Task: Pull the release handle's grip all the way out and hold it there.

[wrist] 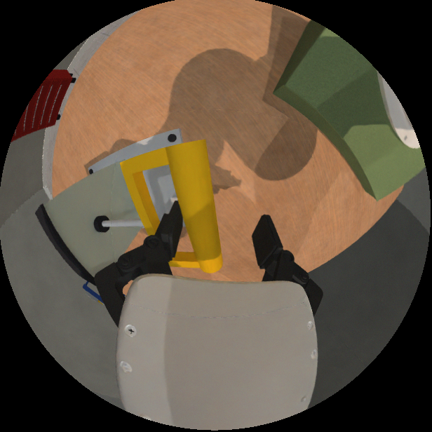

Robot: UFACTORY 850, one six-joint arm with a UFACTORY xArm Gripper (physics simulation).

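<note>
The release handle's yellow grip (195, 200) is a thick round bar, joined by two side arms to a thinner bar on its left. It stands upright in the wrist view, left of centre. A pale rod (122, 223) runs from a black collar on the grey-green housing (75, 200) towards the handle. My gripper (220, 219) is open around the grip. Its left finger is partly hidden behind the thick bar's left edge, inside the loop. Its right finger stands to the right, with a visible gap to the bar.
A grey metal plate (135, 150) with black bolts lies beside the housing on the wooden table (125, 75). A large green block (345, 95) is at the upper right. A red slatted object (45, 105) is at the far left. A blue piece (91, 292) shows at the lower left.
</note>
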